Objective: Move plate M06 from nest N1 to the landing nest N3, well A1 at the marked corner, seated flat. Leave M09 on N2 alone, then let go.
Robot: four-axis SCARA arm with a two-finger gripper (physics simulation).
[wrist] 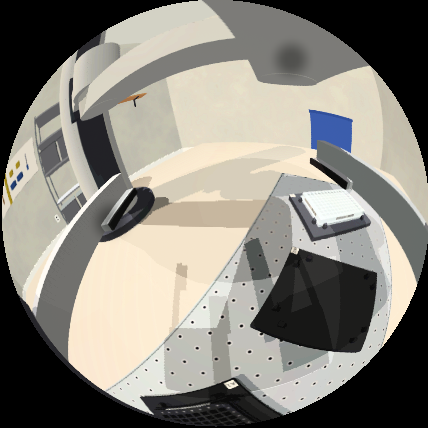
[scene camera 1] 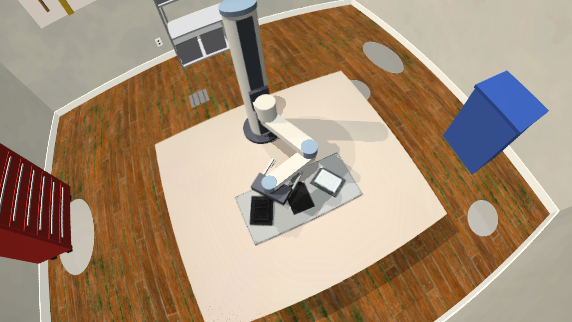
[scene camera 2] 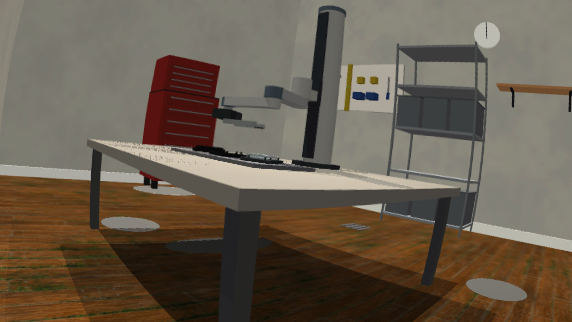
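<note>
My gripper (scene camera 1: pixel 286 168) (scene camera 2: pixel 252 125) (wrist: pixel 222 158) is open and empty, its two fingers wide apart, high above the table beside the perforated board. A white well plate (scene camera 1: pixel 328 181) (wrist: pixel 332 205) lies on a dark nest (wrist: pixel 340 231) at one end of the board. A black well plate (scene camera 1: pixel 260 210) (wrist: pixel 200 416) lies on a nest at the other end, partly cut off in the wrist view. Between them is a bare black nest (scene camera 1: pixel 303 200) (wrist: pixel 320 300) with a small pale mark (wrist: pixel 295 250) at one corner. No readable label shows which plate is M06 or M09, or which nest is which.
The grey perforated board (scene camera 1: pixel 260 235) (wrist: pixel 245 345) lies on the pale table (scene camera 1: pixel 210 235) (scene camera 2: pixel 280 182). The arm's column (scene camera 1: pixel 245 65) (scene camera 2: pixel 330 90) stands behind it. A red cabinet (scene camera 1: pixel 35 215) (scene camera 2: pixel 182 110), a blue box (scene camera 1: pixel 482 125) and a shelf rack (scene camera 2: pixel 393 150) stand away from the table.
</note>
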